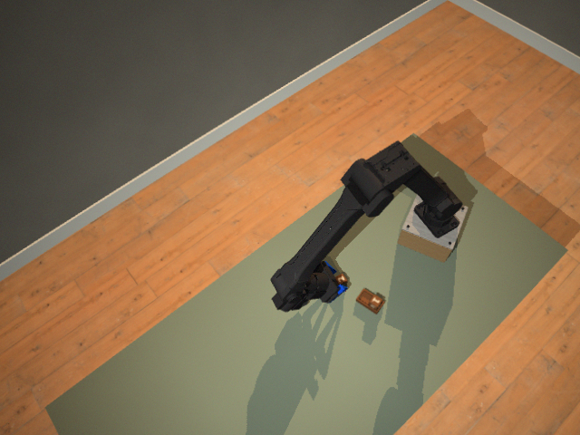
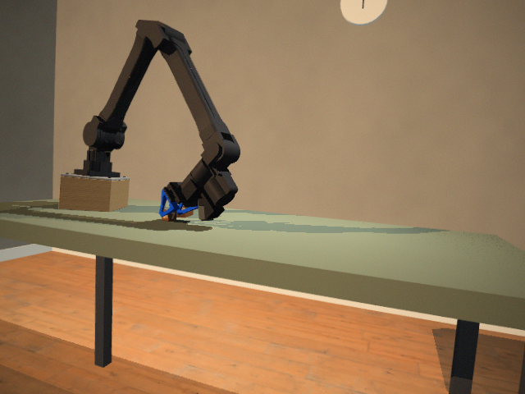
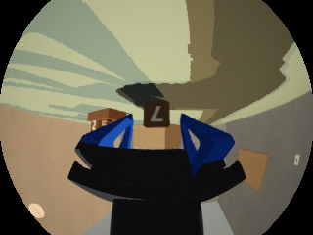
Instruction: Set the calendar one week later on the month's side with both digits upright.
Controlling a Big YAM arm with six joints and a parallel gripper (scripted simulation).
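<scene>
My hand is 10 mm past the brown digit cube and 10 mm above it. Round my hand: brown tray: 100 mm to the left, 50 mm behind, 10 mm below.
</scene>
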